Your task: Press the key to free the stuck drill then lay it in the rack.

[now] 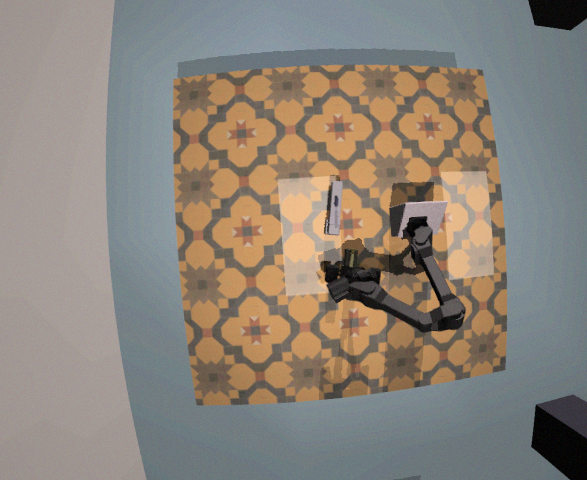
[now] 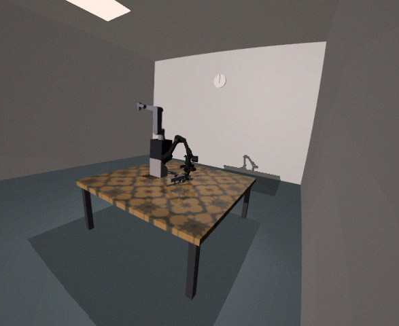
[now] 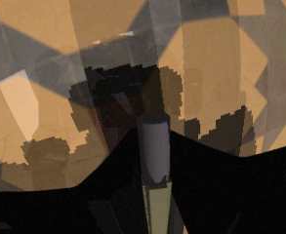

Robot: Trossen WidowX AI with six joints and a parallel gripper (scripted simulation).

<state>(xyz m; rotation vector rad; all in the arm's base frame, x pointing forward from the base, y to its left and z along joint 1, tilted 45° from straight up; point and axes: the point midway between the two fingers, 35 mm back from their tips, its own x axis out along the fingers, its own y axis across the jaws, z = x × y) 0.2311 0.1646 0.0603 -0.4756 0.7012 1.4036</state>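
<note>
My gripper tip is now 10 mm past the drill, 40 mm to the left of it and 30 mm below it. The rest, counted from my gripper tip: pale grey fixture (40 mm ahead, 230 mm to the right, 30 mm above); then dark rack (10 mm behind, 50 mm to the right, 10 mm above); then dark key (30 mm ahead, 250 mm to the right, 40 mm above).
</note>
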